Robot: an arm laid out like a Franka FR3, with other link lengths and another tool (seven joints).
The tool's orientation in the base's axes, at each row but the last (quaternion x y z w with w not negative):
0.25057 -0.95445 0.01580 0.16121
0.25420 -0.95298 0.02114 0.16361
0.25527 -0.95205 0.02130 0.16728
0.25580 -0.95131 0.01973 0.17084
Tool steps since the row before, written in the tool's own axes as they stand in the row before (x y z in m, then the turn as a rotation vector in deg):
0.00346 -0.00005 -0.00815 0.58 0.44 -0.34
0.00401 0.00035 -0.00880 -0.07 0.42 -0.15
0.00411 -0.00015 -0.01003 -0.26 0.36 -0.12
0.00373 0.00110 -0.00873 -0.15 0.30 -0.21
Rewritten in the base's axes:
-0.00038 -0.00078 0.00881 -0.59 0.15 0.53
-0.00080 -0.00052 0.00963 -0.10 0.42 0.14
-0.00018 -0.00084 0.01081 0.07 0.45 0.04
-0.00082 0.00026 0.00952 0.04 0.36 0.16

